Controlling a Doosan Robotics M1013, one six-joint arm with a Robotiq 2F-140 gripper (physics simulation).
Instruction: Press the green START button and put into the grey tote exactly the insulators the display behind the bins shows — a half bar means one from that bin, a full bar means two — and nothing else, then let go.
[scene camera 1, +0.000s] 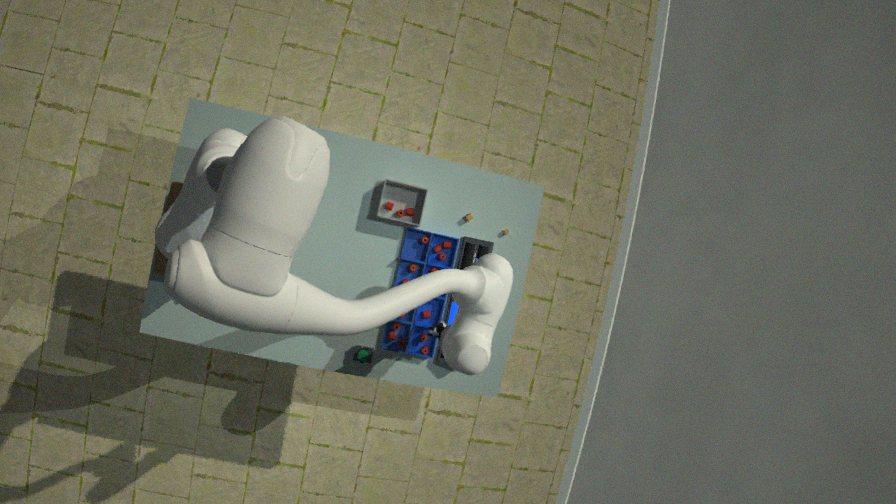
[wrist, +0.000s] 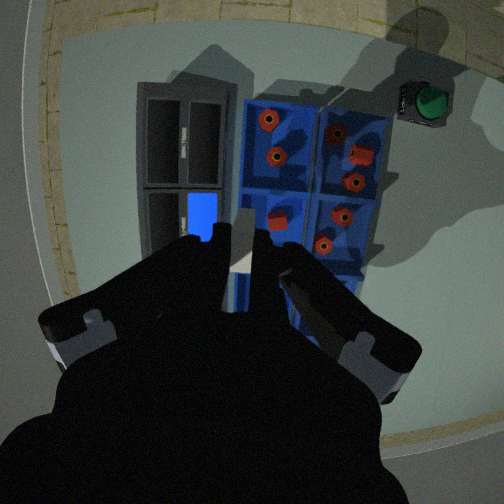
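Observation:
The grey tote (scene camera 1: 397, 203) stands on the table behind the blue bins (scene camera 1: 422, 294) and holds three red insulators. In the wrist view the blue bins (wrist: 312, 185) hold red insulators, such as one (wrist: 277, 220) just ahead of my fingertips. My gripper (wrist: 241, 242) hovers over the line between the bins and the dark display (wrist: 182, 165). Its fingers are nearly together with nothing visible between them. One display cell (wrist: 202, 216) is lit blue; the cells above it are dark, and lower cells are hidden by the gripper. The green START button (wrist: 431, 102) sits at the bins' far corner; it also shows in the scene view (scene camera 1: 363, 354).
Two small brown objects (scene camera 1: 467, 216) (scene camera 1: 504, 231) lie loose on the table beyond the tote and display. The arm's forearm (scene camera 1: 375, 307) crosses over the bins and hides several compartments. The table edge (scene camera 1: 501, 376) is close to the wrist.

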